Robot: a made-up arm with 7 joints. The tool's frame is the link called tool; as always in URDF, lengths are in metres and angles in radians. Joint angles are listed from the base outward. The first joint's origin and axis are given. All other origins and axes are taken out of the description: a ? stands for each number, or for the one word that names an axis. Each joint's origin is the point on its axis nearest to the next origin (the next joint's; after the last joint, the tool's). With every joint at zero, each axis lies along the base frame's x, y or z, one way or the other. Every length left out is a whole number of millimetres.
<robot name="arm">
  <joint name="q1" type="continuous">
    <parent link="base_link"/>
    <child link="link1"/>
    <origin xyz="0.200 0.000 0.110"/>
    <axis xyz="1 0 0"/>
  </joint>
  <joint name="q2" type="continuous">
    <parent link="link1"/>
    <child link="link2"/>
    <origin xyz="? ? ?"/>
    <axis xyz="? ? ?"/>
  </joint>
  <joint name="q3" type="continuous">
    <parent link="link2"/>
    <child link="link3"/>
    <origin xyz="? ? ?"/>
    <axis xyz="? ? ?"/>
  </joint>
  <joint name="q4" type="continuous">
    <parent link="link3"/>
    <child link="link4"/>
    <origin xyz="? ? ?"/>
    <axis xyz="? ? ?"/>
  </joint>
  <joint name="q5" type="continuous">
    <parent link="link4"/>
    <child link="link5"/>
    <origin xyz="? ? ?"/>
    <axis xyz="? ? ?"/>
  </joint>
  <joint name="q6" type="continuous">
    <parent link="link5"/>
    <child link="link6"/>
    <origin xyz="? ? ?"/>
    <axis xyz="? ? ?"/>
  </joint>
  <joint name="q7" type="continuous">
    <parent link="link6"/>
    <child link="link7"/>
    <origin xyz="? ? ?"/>
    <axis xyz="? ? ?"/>
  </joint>
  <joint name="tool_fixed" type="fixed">
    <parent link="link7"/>
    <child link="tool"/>
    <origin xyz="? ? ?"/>
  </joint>
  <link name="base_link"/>
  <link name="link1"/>
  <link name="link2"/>
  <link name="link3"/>
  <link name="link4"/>
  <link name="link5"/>
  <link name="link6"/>
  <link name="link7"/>
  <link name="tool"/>
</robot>
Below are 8 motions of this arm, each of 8 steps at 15 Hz.
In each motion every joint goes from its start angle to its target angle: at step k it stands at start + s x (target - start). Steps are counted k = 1, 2, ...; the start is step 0. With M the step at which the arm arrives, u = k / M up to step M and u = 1 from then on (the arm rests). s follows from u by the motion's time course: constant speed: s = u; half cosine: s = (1 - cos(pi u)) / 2; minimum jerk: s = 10 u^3 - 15 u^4 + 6 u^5.
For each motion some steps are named. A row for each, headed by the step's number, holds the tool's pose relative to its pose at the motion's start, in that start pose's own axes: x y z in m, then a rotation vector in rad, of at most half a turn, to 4 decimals.
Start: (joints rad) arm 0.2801 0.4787 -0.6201 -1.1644 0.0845 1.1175 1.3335
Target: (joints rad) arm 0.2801 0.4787 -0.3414 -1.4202 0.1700 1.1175 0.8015
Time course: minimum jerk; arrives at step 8
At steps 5, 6, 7, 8:
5: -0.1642 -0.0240 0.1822 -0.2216 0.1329 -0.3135
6: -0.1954 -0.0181 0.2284 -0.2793 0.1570 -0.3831
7: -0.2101 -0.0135 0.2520 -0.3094 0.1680 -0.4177
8: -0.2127 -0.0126 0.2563 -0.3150 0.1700 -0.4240

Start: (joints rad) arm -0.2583 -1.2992 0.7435 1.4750 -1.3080 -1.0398 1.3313
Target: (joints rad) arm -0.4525 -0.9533 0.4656 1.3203 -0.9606 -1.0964 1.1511
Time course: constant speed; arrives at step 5
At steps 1, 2, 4, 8:
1: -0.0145 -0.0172 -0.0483 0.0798 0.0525 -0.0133
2: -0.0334 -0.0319 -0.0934 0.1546 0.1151 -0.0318
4: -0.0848 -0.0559 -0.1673 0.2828 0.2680 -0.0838
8: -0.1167 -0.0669 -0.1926 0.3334 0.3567 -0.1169

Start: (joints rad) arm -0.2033 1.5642 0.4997 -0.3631 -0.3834 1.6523 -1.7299
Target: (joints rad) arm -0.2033 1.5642 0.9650 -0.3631 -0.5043 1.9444 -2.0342
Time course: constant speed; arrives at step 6
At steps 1, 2, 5, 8:
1: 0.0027 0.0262 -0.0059 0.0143 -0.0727 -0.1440
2: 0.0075 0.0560 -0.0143 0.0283 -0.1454 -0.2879
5: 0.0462 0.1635 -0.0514 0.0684 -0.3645 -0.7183
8: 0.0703 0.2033 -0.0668 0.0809 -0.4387 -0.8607

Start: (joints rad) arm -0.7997 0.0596 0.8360 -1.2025 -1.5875 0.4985 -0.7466
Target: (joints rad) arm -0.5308 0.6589 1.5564 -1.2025 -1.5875 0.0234 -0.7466
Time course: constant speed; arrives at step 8
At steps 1, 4, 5, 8:
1: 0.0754 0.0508 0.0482 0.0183 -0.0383 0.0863
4: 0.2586 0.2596 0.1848 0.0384 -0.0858 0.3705
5: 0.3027 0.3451 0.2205 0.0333 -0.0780 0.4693
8: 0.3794 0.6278 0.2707 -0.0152 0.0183 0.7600

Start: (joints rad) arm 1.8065 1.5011 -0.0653 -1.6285 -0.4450 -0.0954 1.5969
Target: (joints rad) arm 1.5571 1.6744 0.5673 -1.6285 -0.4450 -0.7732 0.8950
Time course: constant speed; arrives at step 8
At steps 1, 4, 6, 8:
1: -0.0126 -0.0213 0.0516 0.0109 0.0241 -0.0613
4: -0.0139 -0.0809 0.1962 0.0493 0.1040 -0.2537
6: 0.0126 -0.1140 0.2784 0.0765 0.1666 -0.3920
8: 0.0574 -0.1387 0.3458 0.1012 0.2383 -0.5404

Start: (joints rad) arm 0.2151 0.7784 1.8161 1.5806 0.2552 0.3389 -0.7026
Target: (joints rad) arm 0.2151 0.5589 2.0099 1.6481 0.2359 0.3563 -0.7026
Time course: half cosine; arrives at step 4
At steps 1, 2, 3, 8:
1: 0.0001 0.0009 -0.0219 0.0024 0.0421 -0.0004
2: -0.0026 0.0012 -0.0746 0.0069 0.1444 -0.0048
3: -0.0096 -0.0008 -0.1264 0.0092 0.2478 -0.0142
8: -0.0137 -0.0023 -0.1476 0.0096 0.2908 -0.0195

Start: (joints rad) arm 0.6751 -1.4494 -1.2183 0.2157 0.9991 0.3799 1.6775
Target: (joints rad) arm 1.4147 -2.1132 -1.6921 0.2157 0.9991 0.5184 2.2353
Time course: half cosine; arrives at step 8
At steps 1, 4, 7, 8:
1: -0.0040 0.0099 0.0150 -0.0065 0.0267 0.0058
4: -0.1014 0.1760 0.1446 -0.0319 0.2887 0.0056
7: -0.2535 0.4253 0.1740 0.0010 0.3886 -0.0835
8: -0.2662 0.4490 0.1711 0.0040 0.3882 -0.0923

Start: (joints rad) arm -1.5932 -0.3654 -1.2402 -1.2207 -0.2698 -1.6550 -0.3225
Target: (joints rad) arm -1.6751 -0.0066 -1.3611 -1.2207 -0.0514 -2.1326 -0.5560
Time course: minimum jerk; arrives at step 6
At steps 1, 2, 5, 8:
1: -0.0040 -0.0096 -0.0082 0.0252 -0.0006 -0.0066
2: -0.0211 -0.0525 -0.0515 0.1493 0.0016 -0.0362
5: -0.0532 -0.1549 -0.2656 0.6739 0.1105 -0.1144
8: -0.0534 -0.1564 -0.2757 0.6975 0.1196 -0.1161

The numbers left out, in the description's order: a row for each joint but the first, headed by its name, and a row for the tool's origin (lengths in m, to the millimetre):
q2: xyz 0.000 0.100 0.130, axis 0 0 -1
q3: xyz -0.070 -0.270 0.000, axis 0 -1 0
q4: xyz 0.380 0.000 -0.160, axis 0 0 -1
q5: xyz 0.070 -0.220 0.000, axis 0 1 0
q6: xyz 0.380 0.000 -0.030, axis -1 0 0
q7: xyz 0.000 -0.030 0.130, axis 0 0 1
tool: xyz 0.070 -0.360 0.000

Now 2 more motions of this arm.
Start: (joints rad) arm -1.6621 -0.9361 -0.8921 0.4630 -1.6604 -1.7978 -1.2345
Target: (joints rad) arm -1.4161 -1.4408 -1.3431 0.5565 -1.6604 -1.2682 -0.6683
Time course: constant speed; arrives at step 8
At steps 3, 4, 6, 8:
3: 0.1160 0.0400 -0.0234 -0.1608 -0.0063 0.1744
4: 0.1523 0.0647 -0.0303 -0.2250 -0.0032 0.2445
6: 0.2193 0.1332 -0.0458 -0.3661 0.0111 0.4034
8: 0.2748 0.2274 -0.0679 -0.5213 0.0359 0.5867

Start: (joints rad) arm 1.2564 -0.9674 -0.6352 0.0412 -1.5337 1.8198 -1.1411
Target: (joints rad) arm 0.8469 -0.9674 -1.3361 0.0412 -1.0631 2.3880 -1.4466
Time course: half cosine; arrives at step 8
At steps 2, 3, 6, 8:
2: -0.0335 -0.0250 0.0121 0.0428 -0.1347 0.1570
3: -0.0689 -0.0684 0.0147 0.1100 -0.2894 0.3243
6: -0.0896 -0.2986 -0.0706 0.4947 -0.7870 0.8483
8: -0.0525 -0.3633 -0.1138 0.6389 -0.8968 0.9840

